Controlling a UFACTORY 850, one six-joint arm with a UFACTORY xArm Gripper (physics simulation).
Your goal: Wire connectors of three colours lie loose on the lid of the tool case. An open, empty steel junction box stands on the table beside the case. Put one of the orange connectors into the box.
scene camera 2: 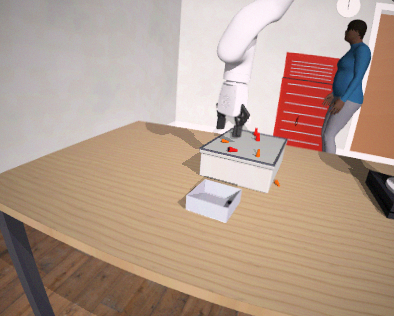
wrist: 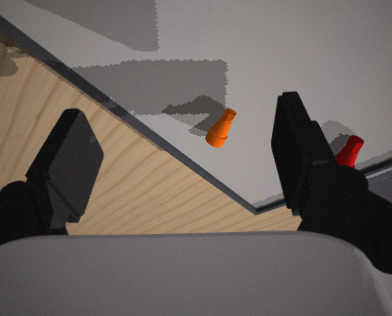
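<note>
My gripper point(scene camera 2: 229, 129) point(wrist: 181, 125) is open and empty above the left part of the tool case lid point(scene camera 2: 244, 142). An orange connector point(scene camera 2: 225, 141) point(wrist: 221, 129) lies on the lid near its left corner; in the wrist view it is ahead, between the two fingers' lines. A second orange connector point(scene camera 2: 258, 153) is on the lid near its front right, and a third orange connector point(scene camera 2: 277, 183) lies on the table right of the case. The steel junction box point(scene camera 2: 205, 207) stands open in front of the case, with a small dark spot on its inside wall. No yellow connector shows.
A red connector point(scene camera 2: 232, 149) point(wrist: 351, 151) lies near the lid's front edge, behind the right finger in the wrist view. Two more red ones point(scene camera 2: 257, 137) are at the back of the lid. A black object point(scene camera 2: 381, 192) is at the table's right; a person point(scene camera 2: 352, 75) stands behind the table.
</note>
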